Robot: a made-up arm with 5 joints.
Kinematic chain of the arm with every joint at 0, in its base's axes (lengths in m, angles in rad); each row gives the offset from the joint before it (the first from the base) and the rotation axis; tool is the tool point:
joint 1: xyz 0 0 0.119 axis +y
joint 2: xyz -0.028 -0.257 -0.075 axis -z
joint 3: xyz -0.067 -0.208 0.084 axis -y
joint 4: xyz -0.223 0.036 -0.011 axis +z
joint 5: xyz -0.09 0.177 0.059 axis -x
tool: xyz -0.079 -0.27 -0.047
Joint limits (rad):
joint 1: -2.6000..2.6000
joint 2: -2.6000..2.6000
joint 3: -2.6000..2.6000
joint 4: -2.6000..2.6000
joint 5: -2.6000..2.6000
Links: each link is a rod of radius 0.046 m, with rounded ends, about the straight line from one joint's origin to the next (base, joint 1, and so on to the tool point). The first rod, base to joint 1, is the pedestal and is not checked.
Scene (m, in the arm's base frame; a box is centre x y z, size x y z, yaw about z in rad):
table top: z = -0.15
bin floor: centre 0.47 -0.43 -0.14 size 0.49 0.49 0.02 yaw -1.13
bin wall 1: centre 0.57 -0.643 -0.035 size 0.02 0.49 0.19 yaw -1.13
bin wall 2: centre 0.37 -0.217 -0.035 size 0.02 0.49 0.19 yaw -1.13
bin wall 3: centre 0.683 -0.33 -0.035 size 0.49 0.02 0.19 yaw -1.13
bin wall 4: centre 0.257 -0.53 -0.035 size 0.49 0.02 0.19 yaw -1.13
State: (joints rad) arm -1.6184 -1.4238 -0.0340 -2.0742 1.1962
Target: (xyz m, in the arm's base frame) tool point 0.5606 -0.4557 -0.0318
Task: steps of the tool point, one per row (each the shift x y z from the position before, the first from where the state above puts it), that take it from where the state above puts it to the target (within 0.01 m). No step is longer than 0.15 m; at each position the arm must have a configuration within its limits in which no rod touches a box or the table.
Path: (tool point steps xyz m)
1: 0.0405 -0.0830 -0.0223
2: 0.0484 -0.0634 0.0322
3: 0.0330 -0.0273 0.0751
4: 0.0077 0.0165 0.0939
5: -0.0111 0.0569 0.0877
6: 0.0900 -0.0870 -0.0256
7: 0.1130 -0.0555 -0.0338
8: 0.1256 -0.0180 -0.0347
9: 0.1261 0.0203 -0.0282
10: 0.1150 0.0532 -0.0154
11: 0.0950 0.0758 0.0009
12: 0.0712 0.0856 0.0174
13: 0.0152 -0.0091 -0.1365
14: -0.0152 0.0091 -0.1349

